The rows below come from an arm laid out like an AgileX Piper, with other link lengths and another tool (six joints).
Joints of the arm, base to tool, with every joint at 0 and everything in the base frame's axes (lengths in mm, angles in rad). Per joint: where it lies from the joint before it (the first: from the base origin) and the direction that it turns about. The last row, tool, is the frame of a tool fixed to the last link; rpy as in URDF.
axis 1: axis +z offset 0 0 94.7
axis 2: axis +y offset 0 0 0
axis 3: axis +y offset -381.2 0 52.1
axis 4: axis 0.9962 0 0.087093 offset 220.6 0 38.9
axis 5: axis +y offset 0 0 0
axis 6: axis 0.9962 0 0.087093 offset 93.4 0 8.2
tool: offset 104.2 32 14.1 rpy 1.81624 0.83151 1.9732
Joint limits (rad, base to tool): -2.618..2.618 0..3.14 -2.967..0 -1.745..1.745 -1.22..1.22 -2.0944..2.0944
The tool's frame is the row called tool.
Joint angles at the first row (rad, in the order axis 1, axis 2, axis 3, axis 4, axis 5, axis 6):
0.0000, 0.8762, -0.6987, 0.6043, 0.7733, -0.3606
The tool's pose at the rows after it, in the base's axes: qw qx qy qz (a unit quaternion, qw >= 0); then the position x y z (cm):
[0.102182 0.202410 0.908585 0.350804 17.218 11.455 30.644]
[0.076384 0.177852 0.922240 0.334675 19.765 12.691 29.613]
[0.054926 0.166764 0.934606 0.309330 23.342 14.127 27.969]
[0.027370 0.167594 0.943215 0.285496 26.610 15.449 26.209]
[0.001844 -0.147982 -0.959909 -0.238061 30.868 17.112 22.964]
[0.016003 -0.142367 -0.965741 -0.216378 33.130 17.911 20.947]
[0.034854 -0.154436 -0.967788 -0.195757 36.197 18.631 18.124]
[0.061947 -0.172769 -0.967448 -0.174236 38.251 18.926 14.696]
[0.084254 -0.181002 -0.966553 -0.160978 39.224 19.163 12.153]
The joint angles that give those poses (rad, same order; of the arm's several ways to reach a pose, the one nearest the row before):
0.0392, 0.9870, -0.7501, 0.5998, 0.7763, -0.4002
0.1229, 1.1007, -0.7789, 0.5780, 0.7269, -0.4061
0.2051, 1.2406, -0.8246, 0.5206, 0.6603, -0.3663
0.2501, 1.3720, -0.8899, 0.4633, 0.6452, -0.3116
0.2949, 1.5515, -0.9899, 0.3693, 0.6405, -0.2804
0.3098, 1.6460, -1.0433, 0.3287, 0.6376, -0.2645
0.3159, 1.7672, -1.1156, 0.2844, 0.6363, -0.2172
0.3167, 1.8765, -1.1617, 0.2493, 0.6393, -0.1691
0.3166, 1.9500, -1.1877, 0.2413, 0.6441, -0.1558

